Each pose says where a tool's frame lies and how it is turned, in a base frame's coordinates. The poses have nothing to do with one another.
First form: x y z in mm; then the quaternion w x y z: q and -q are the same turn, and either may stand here.
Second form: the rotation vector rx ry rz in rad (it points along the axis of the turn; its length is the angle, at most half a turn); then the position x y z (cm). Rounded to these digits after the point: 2 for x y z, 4 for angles.
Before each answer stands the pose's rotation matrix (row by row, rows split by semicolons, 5 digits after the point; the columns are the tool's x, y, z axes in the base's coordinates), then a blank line. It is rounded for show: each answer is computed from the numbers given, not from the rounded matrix.
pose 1, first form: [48.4 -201.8 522.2 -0.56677 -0.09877 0.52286 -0.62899]
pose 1, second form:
-0.33803 -0.81628 -0.46843; 0.60970 0.18923 -0.76971; 0.71694 -0.54579 0.43372

[0.2321 -1.2289 1.4784 4.84 -20.18 52.22]
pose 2, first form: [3.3 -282.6 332.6 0.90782 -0.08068 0.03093 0.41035]
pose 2, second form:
0.66131 -0.75005 -0.01006; 0.74006 0.65020 0.17187; -0.12237 -0.12110 0.98507

[-0.1665 0.0638 0.8469 0.33 -28.26 33.26]
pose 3, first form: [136.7 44.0 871.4 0.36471 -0.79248 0.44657 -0.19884]
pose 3, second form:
0.52208 -0.56276 0.64089; -0.85283 -0.33512 0.40046; -0.01058 -0.75564 -0.65490

[-2.0383 1.1486 -0.5114 13.67 4.40 87.14]
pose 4, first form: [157.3 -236.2 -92.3 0.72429 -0.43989 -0.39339 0.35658]
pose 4, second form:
0.43619 -0.17044 -0.88357; 0.86263 0.35870 0.35666; 0.25614 -0.91776 0.30349

[-0.9708 -0.8681 0.7869 15.73 -23.62 -9.23]
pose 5, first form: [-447.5 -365.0 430.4 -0.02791 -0.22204 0.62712 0.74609]
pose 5, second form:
-0.89984 -0.23684 -0.36633; -0.32013 -0.21189 0.92337; -0.29631 0.94816 0.11485

[0.6854 -1.9359 -2.3031 -44.75 -36.50 43.04]
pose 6, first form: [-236.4 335.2 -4.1 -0.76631 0.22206 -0.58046 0.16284]
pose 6, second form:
0.27309 -0.00822 0.96195; -0.50737 0.84834 0.15129; -0.81731 -0.52938 0.22751

[-0.4823 1.2608 -0.3537 -23.64 33.52 -0.41]
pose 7, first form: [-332.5 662.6 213.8 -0.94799 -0.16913 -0.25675 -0.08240]
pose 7, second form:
0.85458 -0.06938 0.51467; 0.24308 0.92921 -0.27835; -0.45892 0.36298 0.81095

[0.3442 0.5226 0.1677 -33.25 66.26 21.38]
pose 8, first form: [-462.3 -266.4 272.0 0.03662 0.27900 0.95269 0.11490]
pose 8, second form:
-0.84164 0.52318 0.13389; 0.54002 0.81791 0.19849; -0.00566 0.23936 -0.97091

[0.8566 2.9251 0.3528 -46.23 -26.64 27.20]
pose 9, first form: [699.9 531.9 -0.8 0.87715 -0.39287 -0.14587 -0.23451]
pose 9, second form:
0.84746 0.52601 -0.07163; -0.29678 0.58132 0.75762; 0.44016 -0.62079 0.64875

[-0.8196 -0.3043 -0.4892 69.99 53.19 -0.08]
